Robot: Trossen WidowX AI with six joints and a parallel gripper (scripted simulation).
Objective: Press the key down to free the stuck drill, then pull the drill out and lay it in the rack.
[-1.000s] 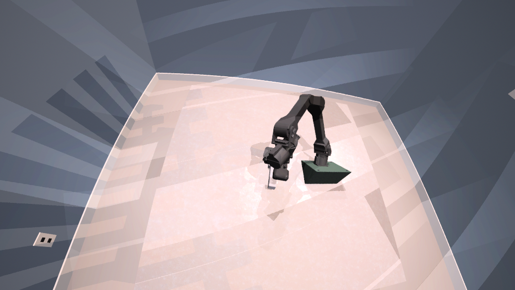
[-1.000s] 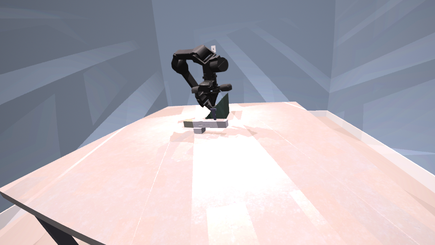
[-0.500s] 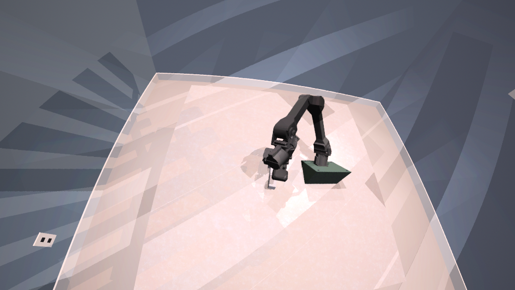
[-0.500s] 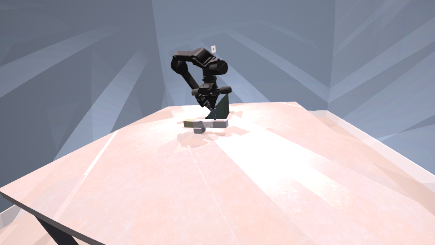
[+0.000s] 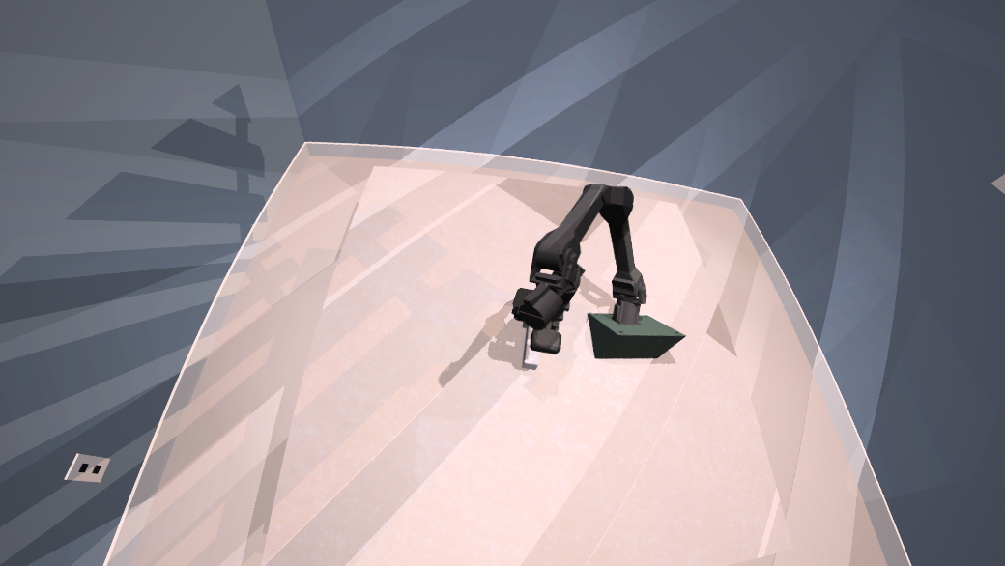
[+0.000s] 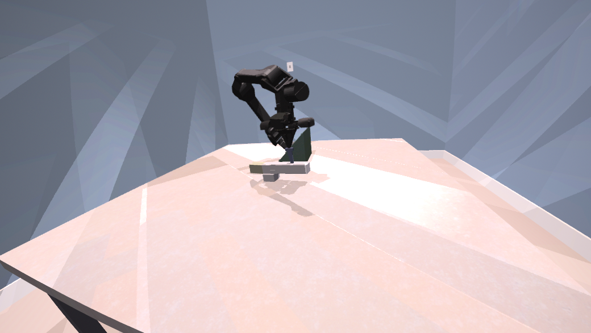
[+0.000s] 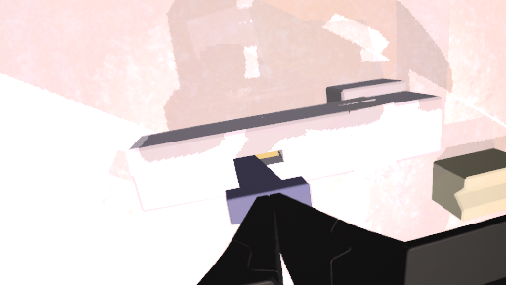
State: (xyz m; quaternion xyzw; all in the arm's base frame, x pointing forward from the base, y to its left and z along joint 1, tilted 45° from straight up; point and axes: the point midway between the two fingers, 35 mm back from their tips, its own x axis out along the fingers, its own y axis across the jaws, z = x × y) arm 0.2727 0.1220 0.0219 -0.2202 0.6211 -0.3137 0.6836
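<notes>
Right now the blue key is 3 cm below my gripper tip. The rest, counted from my gripper tip: drill (1 cm behind, 5 cm to the right, 8 cm below); then rack (11 cm behind, 18 cm to the right, 11 cm below).
</notes>
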